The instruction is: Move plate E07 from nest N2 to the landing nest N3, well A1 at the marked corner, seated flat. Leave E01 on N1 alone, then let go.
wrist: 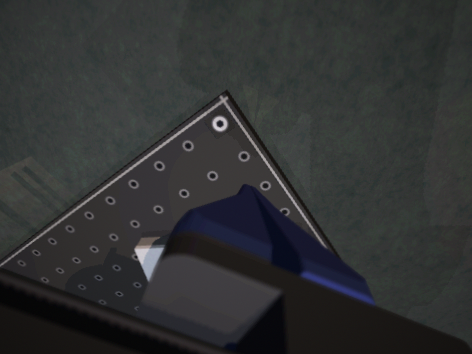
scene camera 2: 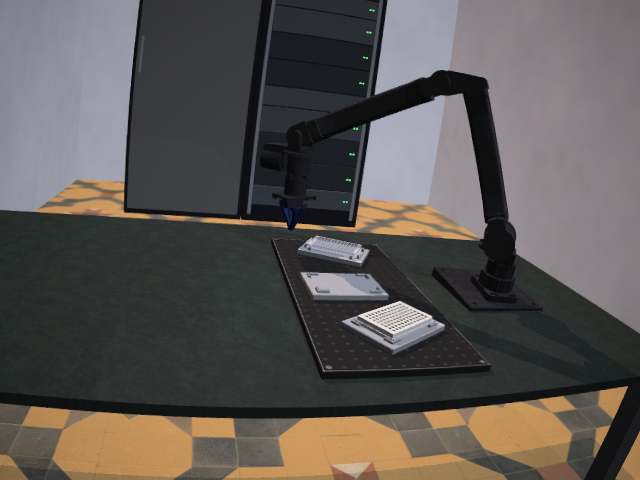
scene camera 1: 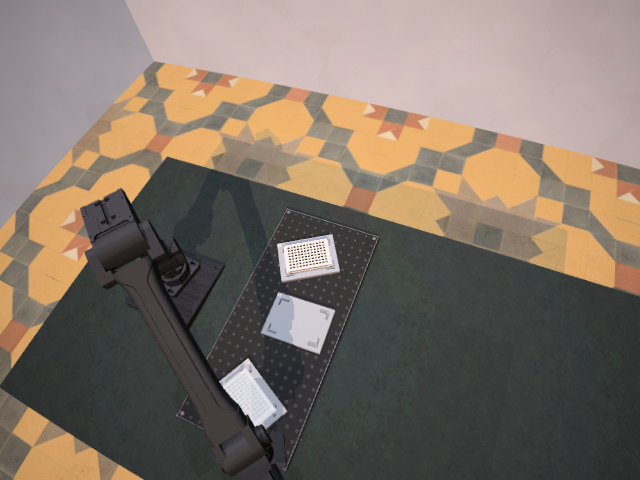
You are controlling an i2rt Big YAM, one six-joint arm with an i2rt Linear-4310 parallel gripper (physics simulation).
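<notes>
A white plate with dark wells (scene camera 1: pixel 308 256) (scene camera 2: pixel 395 317) sits on a pale nest (scene camera 2: pixel 393 347) at one end of the board. A paler, translucent-looking plate (scene camera 1: pixel 250 396) (scene camera 2: pixel 334 244) sits on the nest at the other end, partly behind the arm in scene camera 1. The middle nest (scene camera 1: pixel 305 322) (scene camera 2: pixel 343 286) bears no plate and shows corner brackets. Plate and nest labels and the A1 mark are not readable. My gripper (scene camera 2: pixel 291 227) (wrist: pixel 244 195) is shut and empty, pointing down above the board's far end, apart from the plates. Its fingers do not show in scene camera 1.
The nests stand on a black perforated board (scene camera 1: pixel 356 253) (scene camera 2: pixel 413 360) (wrist: pixel 212 150) on a dark green table (scene camera 1: pixel 465 361) (scene camera 2: pixel 155 320). The arm's base (scene camera 2: pixel 485 299) stands beside the board. A pale nest corner (wrist: pixel 150 257) shows beside the fingers. A dark rack cabinet (scene camera 2: pixel 193 103) stands behind the table.
</notes>
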